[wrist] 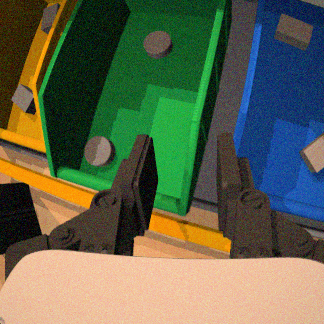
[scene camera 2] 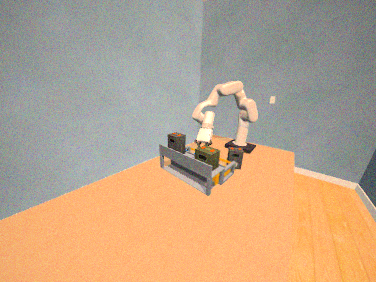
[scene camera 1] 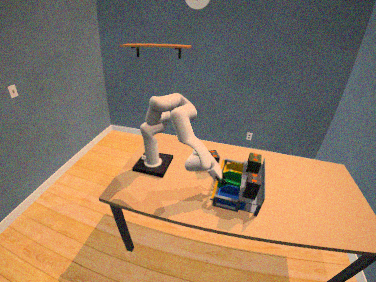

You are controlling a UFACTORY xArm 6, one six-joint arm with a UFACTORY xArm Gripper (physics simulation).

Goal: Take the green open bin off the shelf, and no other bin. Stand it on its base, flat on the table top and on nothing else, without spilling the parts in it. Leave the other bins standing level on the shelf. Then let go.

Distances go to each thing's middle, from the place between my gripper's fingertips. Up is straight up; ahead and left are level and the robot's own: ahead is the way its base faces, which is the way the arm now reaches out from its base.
I see the green open bin [wrist: 100, 80] 5 cm to the left of my hand, 4 cm ahead of it and 3 cm below it. Also, from my hand: blue bin [wrist: 272, 125] 8 cm to the right, 6 cm ahead, 4 cm below.
